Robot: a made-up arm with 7 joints.
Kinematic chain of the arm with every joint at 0, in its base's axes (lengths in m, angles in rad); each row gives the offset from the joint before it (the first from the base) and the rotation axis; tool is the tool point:
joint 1: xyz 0 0.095 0 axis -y
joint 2: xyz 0 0.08 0 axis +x
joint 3: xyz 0 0 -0.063 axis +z
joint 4: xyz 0 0 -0.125 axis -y
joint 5: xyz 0 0 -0.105 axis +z
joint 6: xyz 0 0 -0.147 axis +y
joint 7: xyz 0 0 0 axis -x
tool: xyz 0 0 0
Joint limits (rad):
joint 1: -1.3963..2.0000
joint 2: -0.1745..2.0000
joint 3: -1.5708..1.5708
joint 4: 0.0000..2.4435
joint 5: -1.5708..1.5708
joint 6: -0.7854..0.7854
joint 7: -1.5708..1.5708
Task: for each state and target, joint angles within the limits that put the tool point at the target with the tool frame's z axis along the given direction. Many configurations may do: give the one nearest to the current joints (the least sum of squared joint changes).
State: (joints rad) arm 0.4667 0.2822 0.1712 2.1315 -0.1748 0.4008 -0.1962
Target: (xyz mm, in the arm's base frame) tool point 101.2 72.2 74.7 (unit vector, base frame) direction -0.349 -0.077 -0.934
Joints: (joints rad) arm 0.6203 0.0267 -0.6848 2.4414 -0.3342 0.3344 -0.5615
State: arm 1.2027 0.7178 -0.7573 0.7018 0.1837 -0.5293 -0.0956
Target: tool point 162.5 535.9 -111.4 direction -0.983 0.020 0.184
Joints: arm 0.6553 1.4906 -1.2022 0.7361 -0.0247 -0.7854 -0.3797
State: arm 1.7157 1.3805 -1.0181 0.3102 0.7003 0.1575 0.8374
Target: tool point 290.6 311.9 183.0 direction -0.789 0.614 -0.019
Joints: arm 1.7856 1.0054 -1.0405 1.1601 0.7075 0.1499 0.8302
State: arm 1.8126 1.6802 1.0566 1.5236 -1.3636 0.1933 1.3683
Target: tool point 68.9 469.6 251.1 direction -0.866 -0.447 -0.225
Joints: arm 2.0000 0.9339 0.2017 0.9419 -1.0982 0.0970 1.2387
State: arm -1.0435 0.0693 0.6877 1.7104 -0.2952 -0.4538 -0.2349
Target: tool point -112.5 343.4 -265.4 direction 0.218 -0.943 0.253
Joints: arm -0.9063 -0.1631 0.9779 1.4374 -0.0166 0.0731 -0.5176
